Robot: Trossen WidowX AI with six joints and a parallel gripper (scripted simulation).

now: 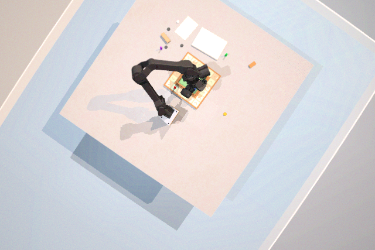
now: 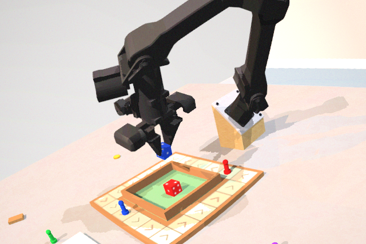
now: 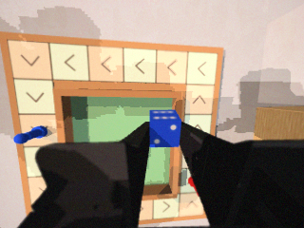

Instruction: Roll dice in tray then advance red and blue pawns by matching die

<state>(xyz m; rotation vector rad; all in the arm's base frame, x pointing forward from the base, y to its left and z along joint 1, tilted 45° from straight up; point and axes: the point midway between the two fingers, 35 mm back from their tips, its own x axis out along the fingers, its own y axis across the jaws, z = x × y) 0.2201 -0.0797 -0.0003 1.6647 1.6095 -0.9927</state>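
Now: the red pawn 120 mm to the left of my gripper tip, 50 mm below it and 50 mm behind it. Round my gripper tip: blue pawn: 160 mm ahead, 50 mm below; then green tray: 70 mm below, 50 mm ahead, 40 mm to the left; then yellow disc: 270 mm to the right, 80 mm below, 50 mm behind.
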